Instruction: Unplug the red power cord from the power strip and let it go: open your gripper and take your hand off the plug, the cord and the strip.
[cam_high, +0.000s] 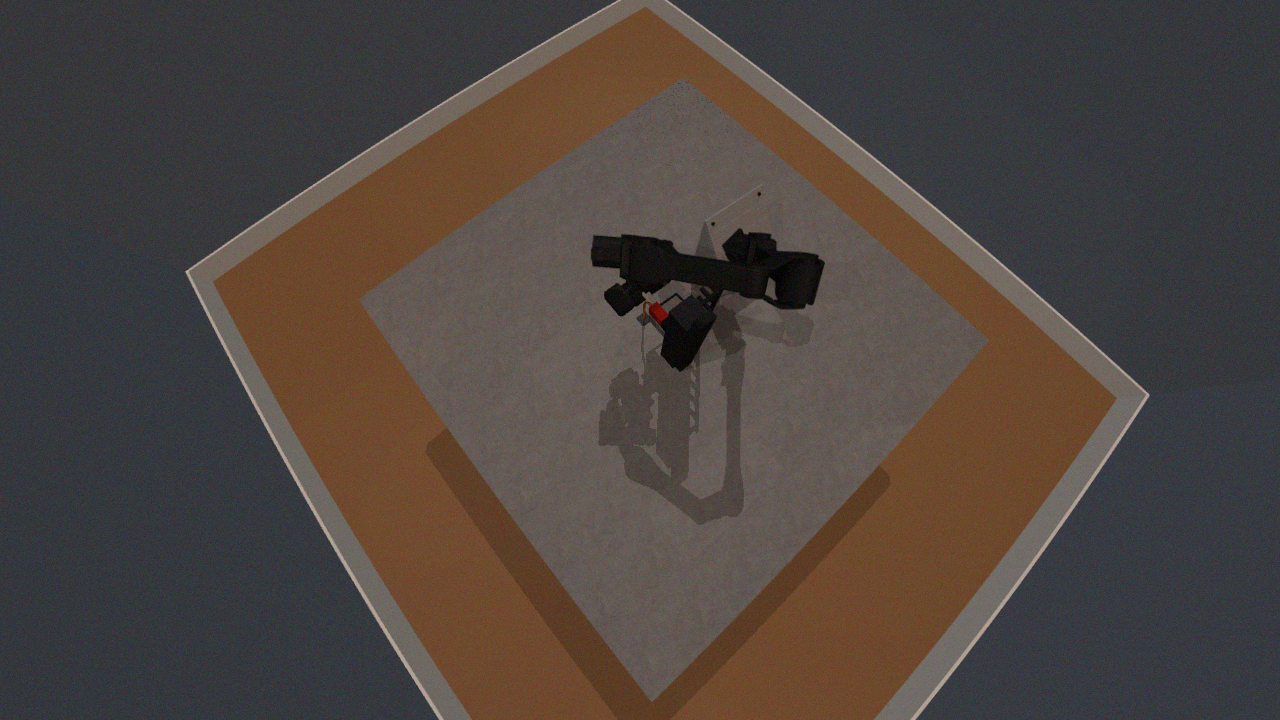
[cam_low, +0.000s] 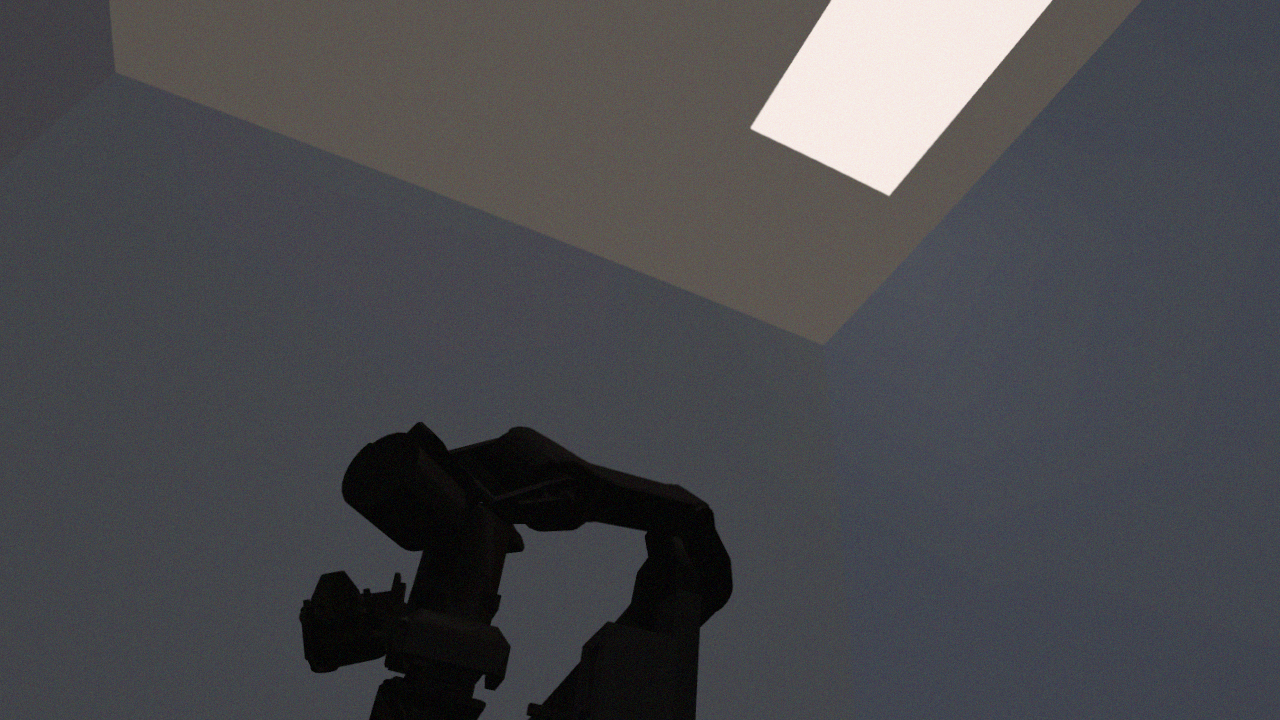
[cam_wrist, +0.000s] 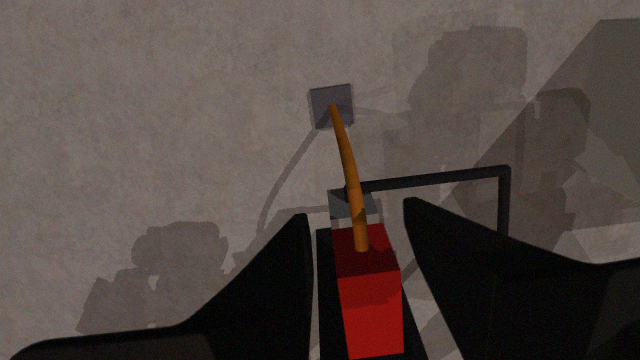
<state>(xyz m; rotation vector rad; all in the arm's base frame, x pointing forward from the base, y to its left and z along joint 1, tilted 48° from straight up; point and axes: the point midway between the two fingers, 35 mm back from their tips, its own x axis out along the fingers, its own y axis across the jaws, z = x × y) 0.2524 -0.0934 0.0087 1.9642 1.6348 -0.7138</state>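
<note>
Right now my gripper tip is 70 mm to the right of the red plug and 10 mm above it.
</note>
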